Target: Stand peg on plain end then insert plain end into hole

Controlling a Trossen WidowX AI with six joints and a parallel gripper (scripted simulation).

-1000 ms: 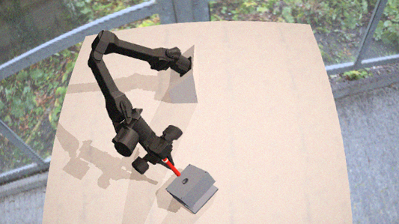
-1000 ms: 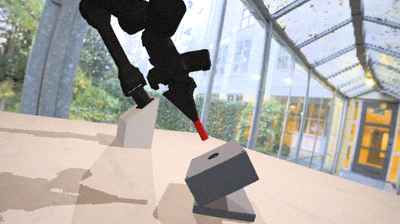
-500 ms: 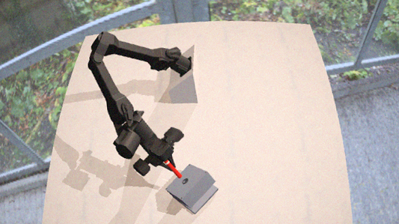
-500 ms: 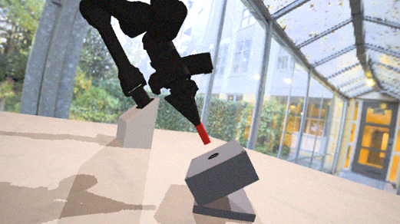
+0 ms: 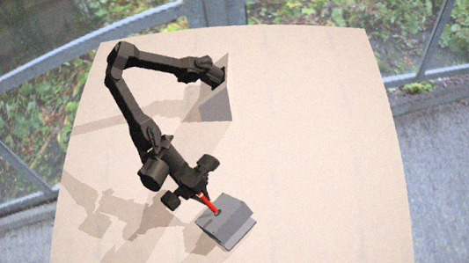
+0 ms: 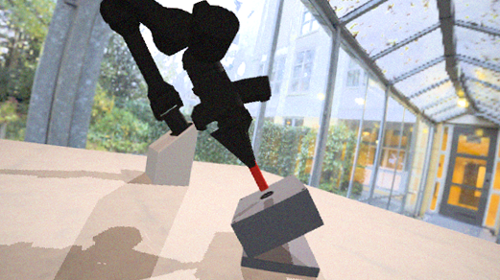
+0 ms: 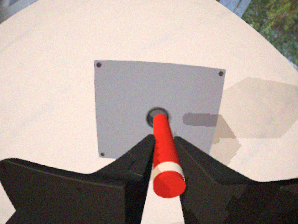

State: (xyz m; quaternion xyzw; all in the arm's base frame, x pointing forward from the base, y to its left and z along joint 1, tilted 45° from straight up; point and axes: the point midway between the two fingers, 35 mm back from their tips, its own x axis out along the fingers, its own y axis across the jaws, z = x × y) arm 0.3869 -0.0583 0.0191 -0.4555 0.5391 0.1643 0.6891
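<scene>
Right now the red peg is 1 cm to the right of my gripper tip, 1 cm behind it and 1 cm above it. The rest, counted from my gripper tip: flat grey base plate (12 cm below, 5 cm to the left, 4 cm ahead); then grey sloped panel (6 cm below, 4 cm to the left, 3 cm ahead).
</scene>
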